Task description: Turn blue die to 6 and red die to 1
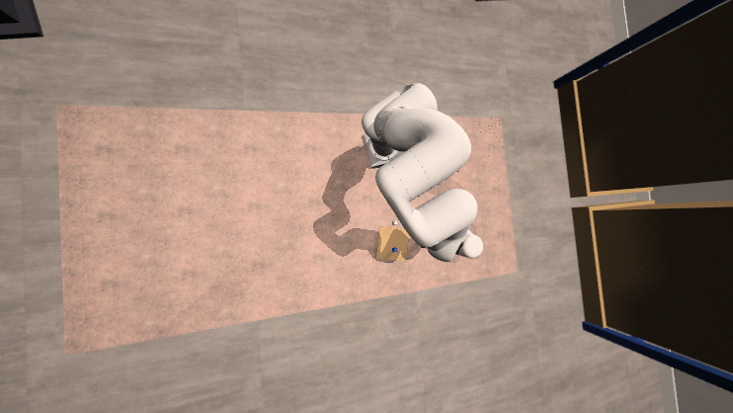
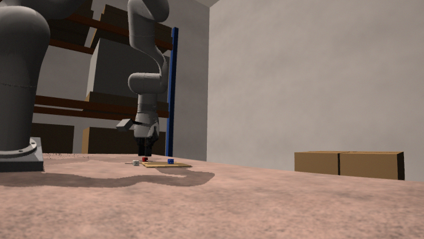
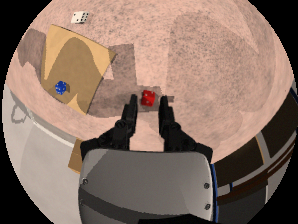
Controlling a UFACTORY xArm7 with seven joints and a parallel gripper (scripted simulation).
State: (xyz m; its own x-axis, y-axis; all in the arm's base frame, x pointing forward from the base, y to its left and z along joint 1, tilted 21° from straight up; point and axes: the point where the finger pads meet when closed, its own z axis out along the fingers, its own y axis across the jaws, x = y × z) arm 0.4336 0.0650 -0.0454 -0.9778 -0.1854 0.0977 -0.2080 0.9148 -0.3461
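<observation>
Right now the red die is 30 mm below my hand. Round my hand: tan mat 10 mm behind, 150 mm to the right, 40 mm below; then blue die 10 mm ahead, 150 mm to the right, 30 mm below; then white die 100 mm behind, 110 mm to the right, 30 mm below.
</observation>
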